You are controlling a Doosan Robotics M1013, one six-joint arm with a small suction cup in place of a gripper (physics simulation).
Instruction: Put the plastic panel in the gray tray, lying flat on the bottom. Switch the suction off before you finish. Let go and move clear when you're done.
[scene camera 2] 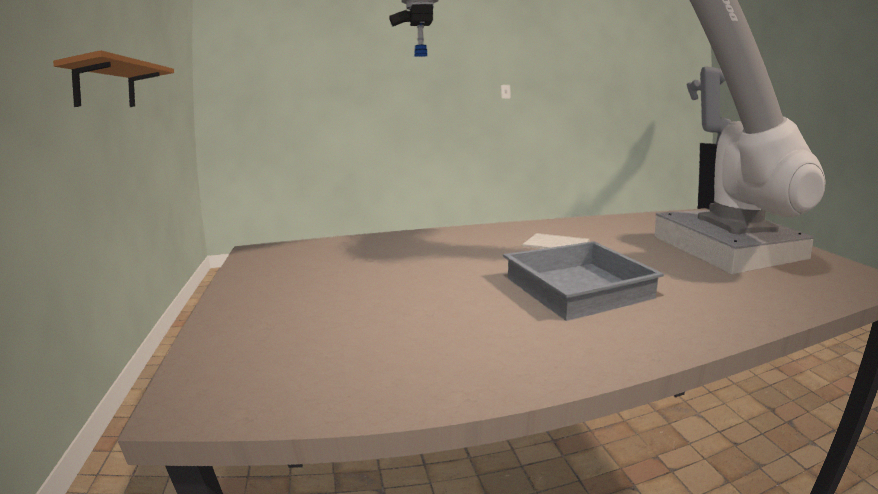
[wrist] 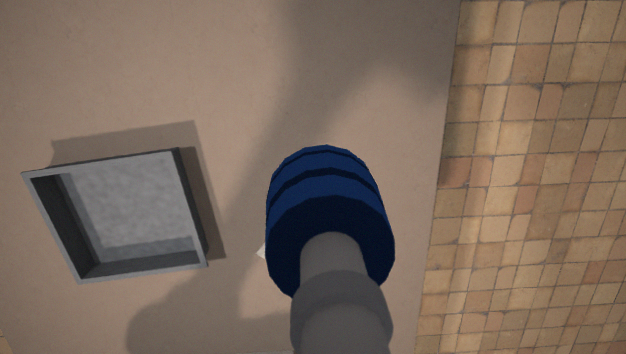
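Seen in the pictures: end effector, tool point: [scene camera 2: 420,56] [wrist: 322,196]; arm's base, origin of the base link: [scene camera 2: 737,224].
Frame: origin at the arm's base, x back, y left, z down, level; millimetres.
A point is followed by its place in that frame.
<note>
The plastic panel [scene camera 2: 552,240] @[z 59, x -501, y -171 mm] is a thin off-white plate lying flat on the table behind the gray tray; in the wrist view a small pale corner of the panel [wrist: 261,252] @[z 59, x -467, y -82 mm] shows at the cup's left edge, and the rest is hidden behind the cup. The gray tray [scene camera 2: 607,299] @[z 43, x -546, y 270 mm] [wrist: 62,220] @[z 37, x -539, y 266 mm] is square, open-topped and empty, right of centre in the scene view and at the left in the wrist view. My gripper, a blue suction cup [scene camera 2: 420,52] [wrist: 327,172], hangs high above the table, left of the panel in the scene view, with nothing on it.
The robot's base block [scene camera 2: 761,254] @[z 29, x -58, y 171 mm] stands on the table [scene camera 2: 368,344] @[z 65, x -947, y 305 mm] to the right of the tray. A wooden wall shelf [scene camera 2: 116,63] is at the upper left. The table's edge [wrist: 437,195] @[z 65, x -602, y -408 mm] runs down the right part of the wrist view, with tiled floor beyond.
</note>
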